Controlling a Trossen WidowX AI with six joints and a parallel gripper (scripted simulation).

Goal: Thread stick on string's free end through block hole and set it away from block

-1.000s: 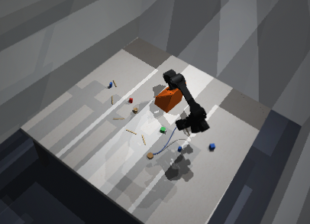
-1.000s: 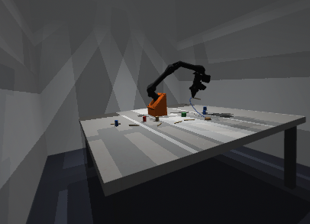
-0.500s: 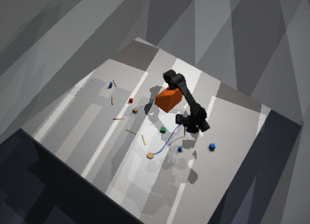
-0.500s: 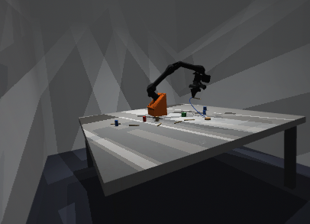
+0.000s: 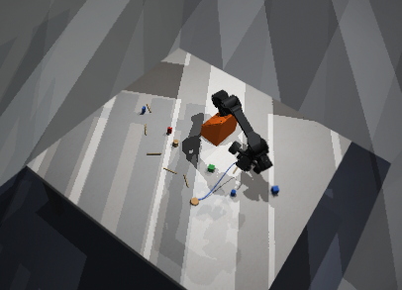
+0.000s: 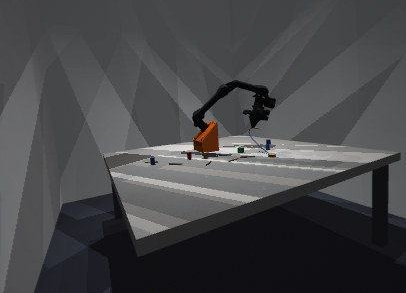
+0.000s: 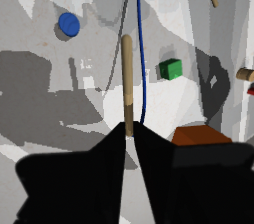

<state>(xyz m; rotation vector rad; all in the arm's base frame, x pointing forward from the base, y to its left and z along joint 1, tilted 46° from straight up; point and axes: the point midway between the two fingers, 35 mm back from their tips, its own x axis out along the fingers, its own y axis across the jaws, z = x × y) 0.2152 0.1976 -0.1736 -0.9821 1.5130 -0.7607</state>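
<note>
The thin wooden stick is 2 cm ahead of my gripper tip. Round my gripper tip: blue cylinder (12 cm below, 8 cm ahead, 5 cm to the left); blue cube (20 cm to the left, 12 cm below, 9 cm behind); green block (13 cm to the right, 12 cm below, 4 cm ahead).
</note>
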